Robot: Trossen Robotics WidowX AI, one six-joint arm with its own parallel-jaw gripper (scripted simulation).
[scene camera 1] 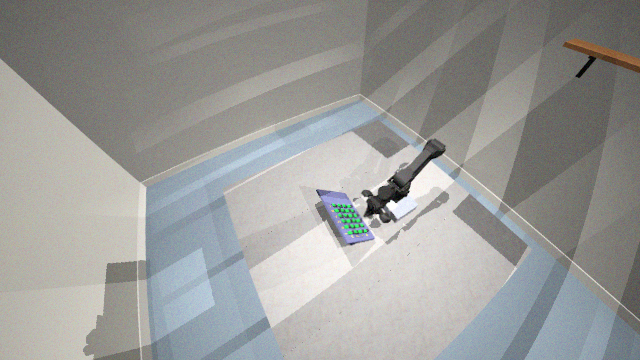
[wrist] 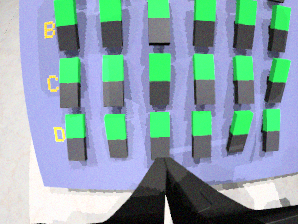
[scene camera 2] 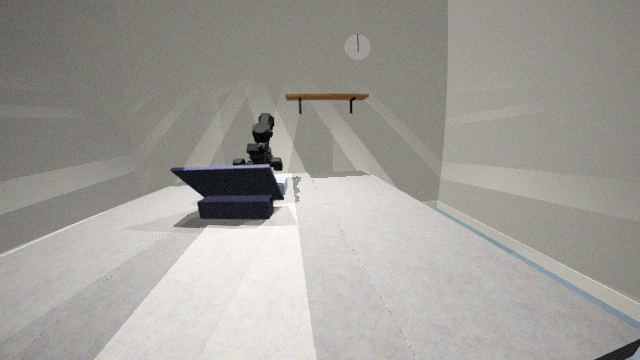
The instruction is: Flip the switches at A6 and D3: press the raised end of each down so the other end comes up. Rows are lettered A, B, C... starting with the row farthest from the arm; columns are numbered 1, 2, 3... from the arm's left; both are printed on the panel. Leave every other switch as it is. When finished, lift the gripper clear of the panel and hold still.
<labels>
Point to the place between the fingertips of my gripper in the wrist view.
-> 163,164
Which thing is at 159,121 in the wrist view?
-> A switch.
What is my gripper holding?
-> Nothing.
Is my gripper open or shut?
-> Shut.
</labels>
